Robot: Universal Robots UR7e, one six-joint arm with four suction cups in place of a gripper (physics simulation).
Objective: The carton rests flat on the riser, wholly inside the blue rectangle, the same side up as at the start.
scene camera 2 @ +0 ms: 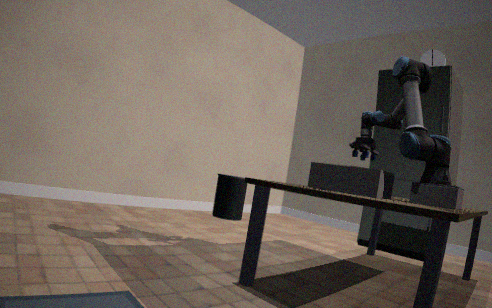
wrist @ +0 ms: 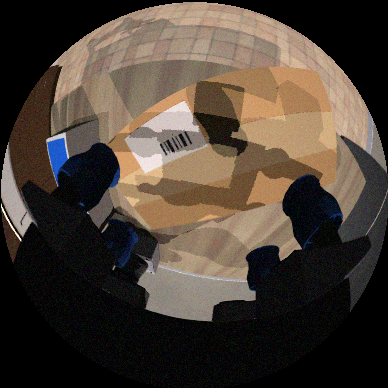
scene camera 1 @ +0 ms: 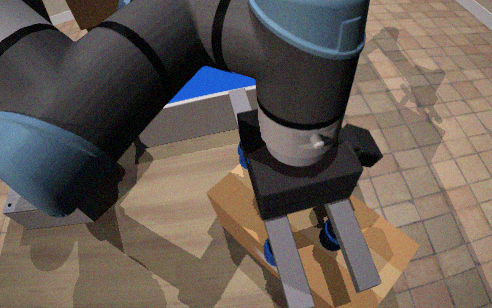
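Where they show: end effector, tool point: (scene camera 2: 364,158) (wrist: 195,222); arm's base, origin of the base link: (scene camera 2: 435,185) (wrist: 132,258).
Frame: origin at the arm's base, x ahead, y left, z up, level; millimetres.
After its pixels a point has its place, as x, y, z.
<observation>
The orange-brown carton (scene camera 1: 387,252) @[609, -360, 54] (wrist: 280,135) @[551, -326, 55] lies flat on the table, with a white barcode label on its top; it cannot be made out in scene camera 2. The grey riser (scene camera 1: 190,122) @[351, 66, -38] (scene camera 2: 345,180) @[366, 265, -39] (wrist: 82,134) @[524, 56, -32] stands apart from it, with the blue rectangle (scene camera 1: 212,85) @[422, 101, 26] (wrist: 57,152) @[504, 137, 26] on top, partly hidden by the arm in scene camera 1. My gripper (scene camera 1: 300,243) (scene camera 2: 364,154) (wrist: 202,220) @[489, -259, 119] hangs over the carton, its four blue suction cups pointing down. The cups appear slightly above the carton and hold nothing; one is near its left edge in scene camera 1.
The wooden table (scene camera 1: 185,185) @[309, -65, -94] (scene camera 2: 300,188) @[428, 537, -98] carries the riser and the arm's grey base block (scene camera 1: 45,215) @[-28, -96, -34] (scene camera 2: 450,195) @[-88, 124, -38]. A dark bin (scene camera 2: 230,197) stands on the floor beyond the table. A tall dark cabinet (scene camera 2: 390,95) stands behind the arm.
</observation>
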